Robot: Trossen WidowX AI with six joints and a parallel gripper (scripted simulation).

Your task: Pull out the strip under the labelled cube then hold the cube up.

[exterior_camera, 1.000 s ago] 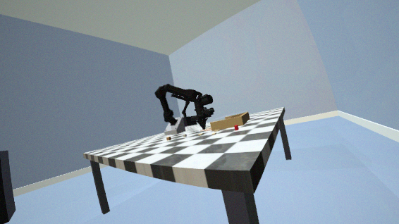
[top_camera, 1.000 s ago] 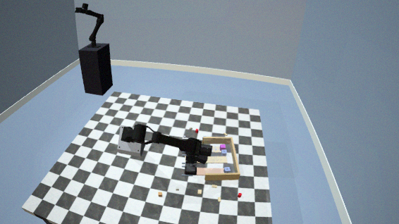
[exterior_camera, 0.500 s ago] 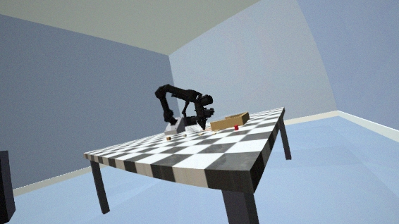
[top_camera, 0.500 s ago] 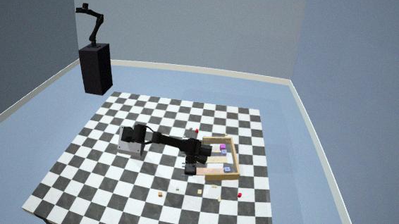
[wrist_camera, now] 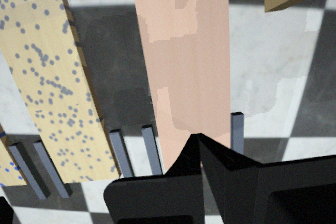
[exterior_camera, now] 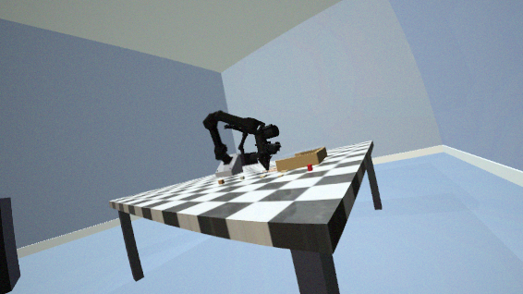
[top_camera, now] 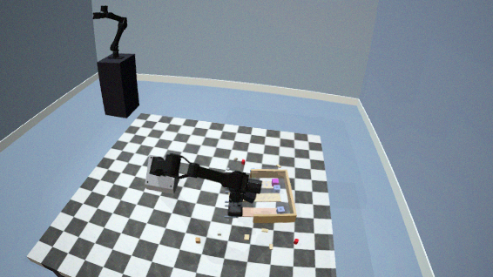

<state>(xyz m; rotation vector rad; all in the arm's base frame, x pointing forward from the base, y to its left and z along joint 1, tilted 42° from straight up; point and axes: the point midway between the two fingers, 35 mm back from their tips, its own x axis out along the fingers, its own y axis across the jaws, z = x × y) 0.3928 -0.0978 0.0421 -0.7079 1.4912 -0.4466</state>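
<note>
Right now my gripper tip is 100 mm short of the pink strip and 20 mm to the right of it.
</note>
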